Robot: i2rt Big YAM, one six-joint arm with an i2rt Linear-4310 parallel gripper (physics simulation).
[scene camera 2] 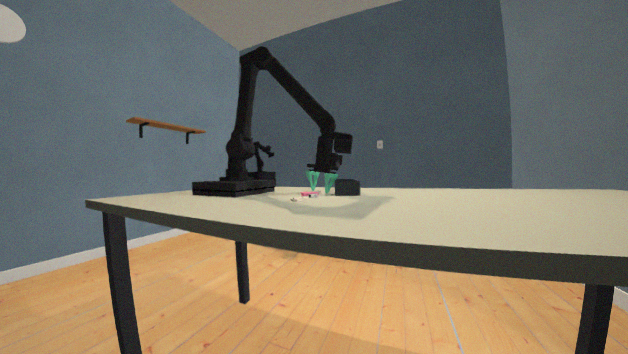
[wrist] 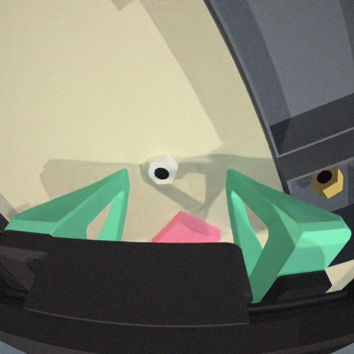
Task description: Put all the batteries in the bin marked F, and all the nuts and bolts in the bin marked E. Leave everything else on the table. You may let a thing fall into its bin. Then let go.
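Frame: origin at the arm's base, x ahead, y left, z up, level; centimetres.
Seen in the pictures: gripper, fingertip midpoint: point(scene camera 2: 319, 191); arm's base at its link origin: point(scene camera 2: 237, 180).
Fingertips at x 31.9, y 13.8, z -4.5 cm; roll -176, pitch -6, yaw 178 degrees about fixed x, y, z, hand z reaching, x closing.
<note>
Offsets run from my fingertips to a thing's top centre. Level surfaces: height alone.
A white hex nut point(wrist: 163, 169) lies on the table in the wrist view, a little beyond the line between my fingertips. A brass-coloured hex nut point(wrist: 327, 182) lies inside a compartment of the dark bin {dz +4.1, dx +6.3, dy +9.1 cm} point(wrist: 280, 142) point(scene camera 2: 347, 187) at the right. My gripper point(wrist: 177, 177) point(scene camera 2: 320, 192) is open and empty, low above the table, with its green fingers on either side of the nut. Small pale and grey items {dz +0.5, dx +5.0, dy -11.4 cm} point(scene camera 2: 313, 196) lie near the gripper in the scene view, too small to name. The bin's letter marks cannot be read here, and no battery can be made out.
A pink object {dz +0.4, dx +0.3, dy -6.9 cm} point(wrist: 187, 229) point(scene camera 2: 306, 193) lies on the table {dz -0.6 cm} point(scene camera 2: 450, 215) between the fingers' bases in the wrist view, partly hidden by the gripper body. The bin's wall stands close beside the right finger. The arm's base point(scene camera 2: 230, 187) stands on the table at the left.
</note>
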